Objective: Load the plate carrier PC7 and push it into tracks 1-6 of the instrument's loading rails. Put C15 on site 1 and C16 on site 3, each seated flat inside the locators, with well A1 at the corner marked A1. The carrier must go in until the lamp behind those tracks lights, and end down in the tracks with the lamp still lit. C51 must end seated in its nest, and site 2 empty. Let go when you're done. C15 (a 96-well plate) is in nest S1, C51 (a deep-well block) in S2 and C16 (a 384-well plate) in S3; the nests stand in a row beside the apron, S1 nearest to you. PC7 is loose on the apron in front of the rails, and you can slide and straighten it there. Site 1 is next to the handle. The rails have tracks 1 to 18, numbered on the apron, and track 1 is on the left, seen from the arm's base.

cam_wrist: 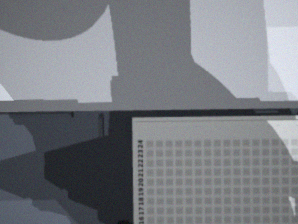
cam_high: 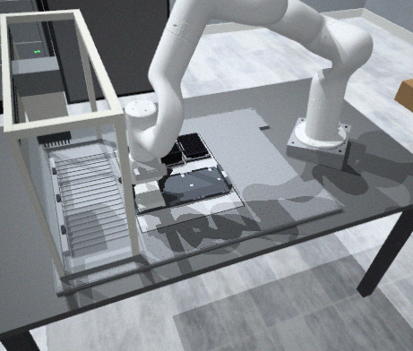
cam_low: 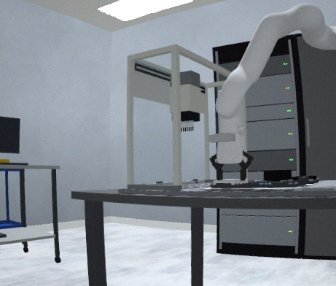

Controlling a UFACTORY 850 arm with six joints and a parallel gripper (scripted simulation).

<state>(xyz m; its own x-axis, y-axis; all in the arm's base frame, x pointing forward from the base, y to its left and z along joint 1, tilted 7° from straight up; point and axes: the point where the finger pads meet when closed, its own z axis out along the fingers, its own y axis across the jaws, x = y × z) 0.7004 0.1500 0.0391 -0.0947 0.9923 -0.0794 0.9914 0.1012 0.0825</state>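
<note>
Now: hand 210 mm past the plate C15, 220 mm to the left of it and 10 mm above it. Also, from my hand: plate carrier PC7: 110 mm behind, 10 mm to the right, 20 mm below; nest S1: 210 mm behind, 220 mm to the right, 30 mm below; nest S3: 10 mm ahead, 200 mm to the right, 30 mm below.
</note>
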